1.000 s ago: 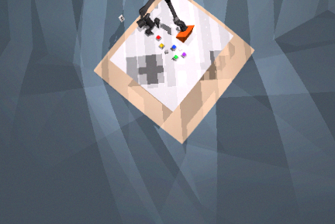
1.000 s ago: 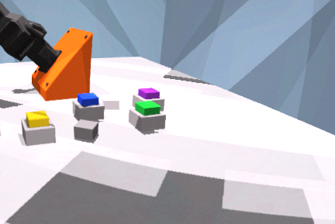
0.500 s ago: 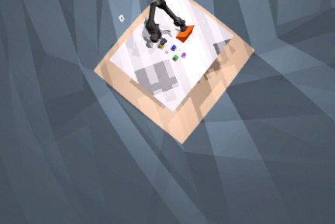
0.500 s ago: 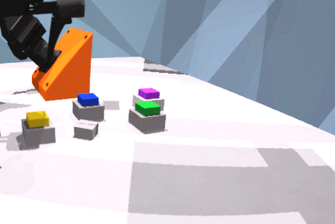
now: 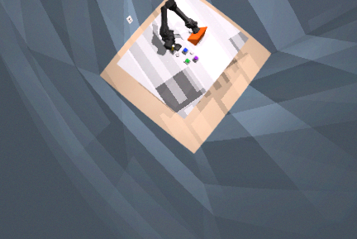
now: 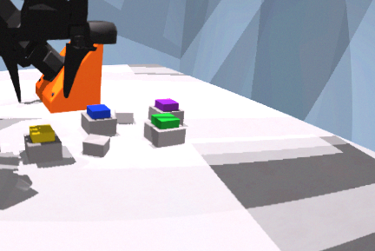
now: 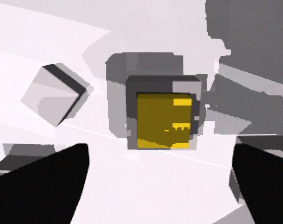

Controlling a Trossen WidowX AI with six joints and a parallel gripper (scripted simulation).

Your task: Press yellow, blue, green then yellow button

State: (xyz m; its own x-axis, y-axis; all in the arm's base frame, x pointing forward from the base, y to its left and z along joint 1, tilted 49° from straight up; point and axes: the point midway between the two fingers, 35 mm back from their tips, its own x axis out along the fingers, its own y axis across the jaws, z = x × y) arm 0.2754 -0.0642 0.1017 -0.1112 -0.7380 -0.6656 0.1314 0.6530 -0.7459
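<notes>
Right now the yellow button is 50 mm below my gripper tip. From my gripper tip the other things lie so: blue button (120 mm to the left, 60 mm behind, 50 mm below); small grey block (70 mm to the left, 70 mm below, 20 mm ahead); red button (80 mm to the right, 60 mm behind, 50 mm below).
</notes>
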